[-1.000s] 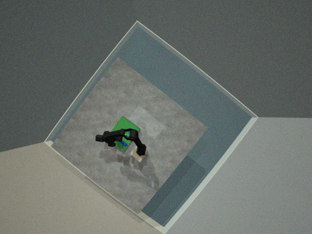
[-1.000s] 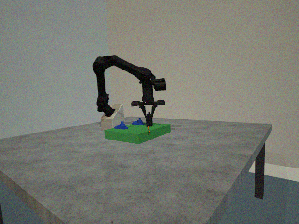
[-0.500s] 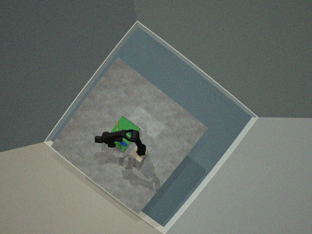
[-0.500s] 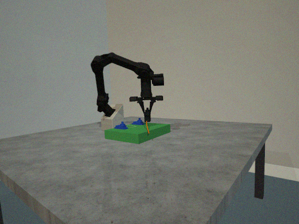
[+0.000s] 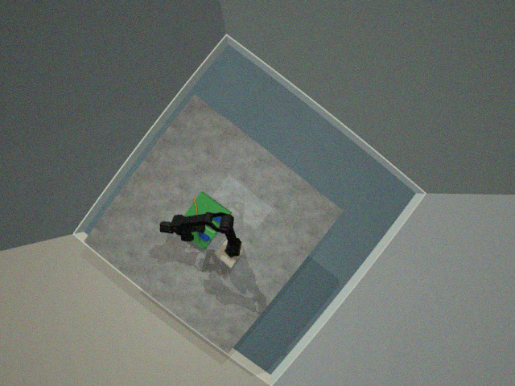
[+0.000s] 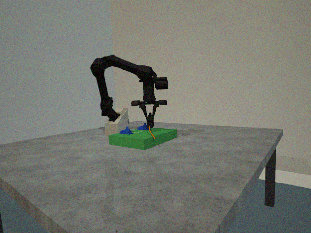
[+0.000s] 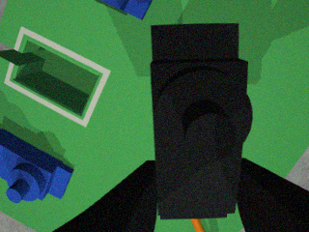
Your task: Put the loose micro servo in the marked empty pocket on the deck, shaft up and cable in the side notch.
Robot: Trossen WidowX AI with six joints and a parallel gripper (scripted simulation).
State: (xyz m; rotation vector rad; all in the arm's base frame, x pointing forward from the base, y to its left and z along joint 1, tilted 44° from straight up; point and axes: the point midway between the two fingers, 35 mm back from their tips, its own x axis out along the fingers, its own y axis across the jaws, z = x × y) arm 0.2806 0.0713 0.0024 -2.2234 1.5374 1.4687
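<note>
My gripper tip is 10 cm above the green deck, 2 cm to the left of it and 2 cm short of it.
</note>
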